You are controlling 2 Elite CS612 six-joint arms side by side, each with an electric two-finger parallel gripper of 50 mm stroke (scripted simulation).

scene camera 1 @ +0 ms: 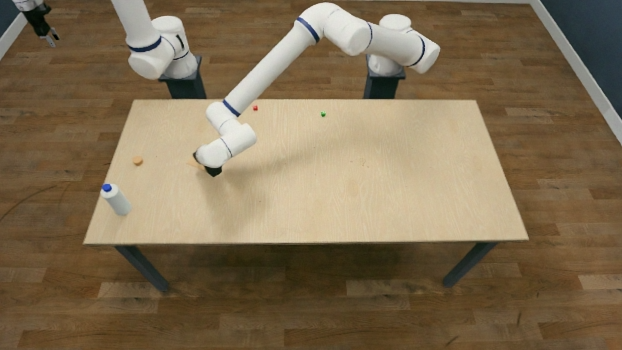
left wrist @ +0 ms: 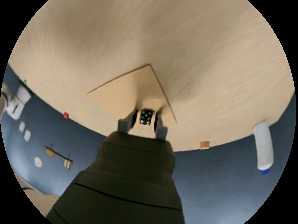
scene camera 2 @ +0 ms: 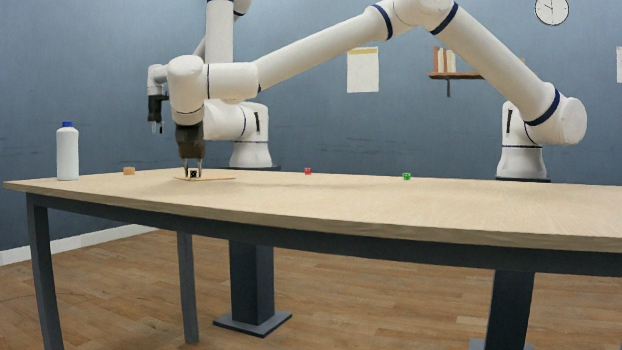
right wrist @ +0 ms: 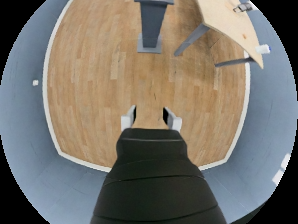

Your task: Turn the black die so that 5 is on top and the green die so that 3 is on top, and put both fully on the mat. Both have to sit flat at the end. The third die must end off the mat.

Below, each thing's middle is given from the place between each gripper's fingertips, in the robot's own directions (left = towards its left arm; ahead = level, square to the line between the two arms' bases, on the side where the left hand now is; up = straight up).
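From my left hand: white bottle (scene camera 2: 67,137) 230 mm ahead, 300 mm to the right, 60 mm above; tan mat (left wrist: 140,89) 20 mm to the left, 30 mm behind, 20 mm below. Tan mat nearest to my left hand of the things named here, going by their middles.
From my right hand: tan mat 830 mm to the left, 650 mm ahead, 170 mm below. My right hand 520 mm to the right of the white bottle, 910 mm short of it, 100 mm above it.
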